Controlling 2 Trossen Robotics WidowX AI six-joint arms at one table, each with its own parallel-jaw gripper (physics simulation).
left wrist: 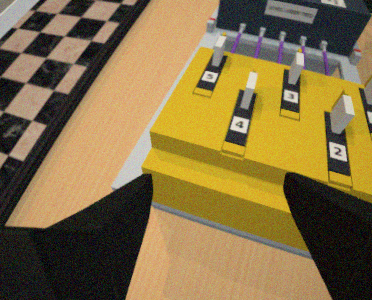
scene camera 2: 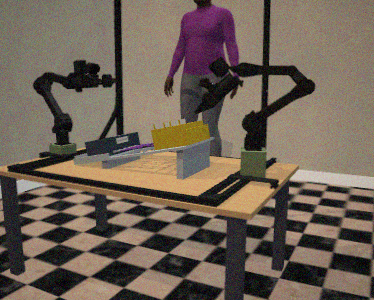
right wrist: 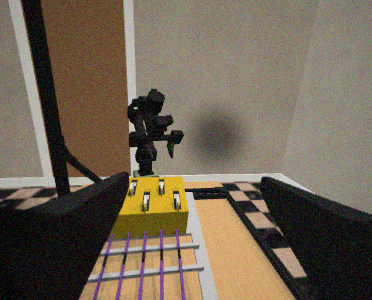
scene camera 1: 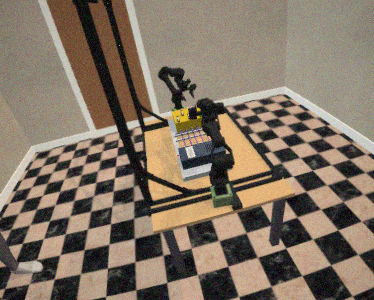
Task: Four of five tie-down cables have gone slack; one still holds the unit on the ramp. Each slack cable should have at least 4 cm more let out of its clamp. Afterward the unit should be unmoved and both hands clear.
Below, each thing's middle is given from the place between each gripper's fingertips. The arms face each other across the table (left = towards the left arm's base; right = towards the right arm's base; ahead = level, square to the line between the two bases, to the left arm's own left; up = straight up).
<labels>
Now: the grey ramp [scene camera 2: 191, 159] 320 mm below my right hand, 140 mm to the left of it and 50 mm behind it.
Right now my left hand is 6 cm past the grey ramp, 29 cm to the left of it and 19 cm above it.
</labels>
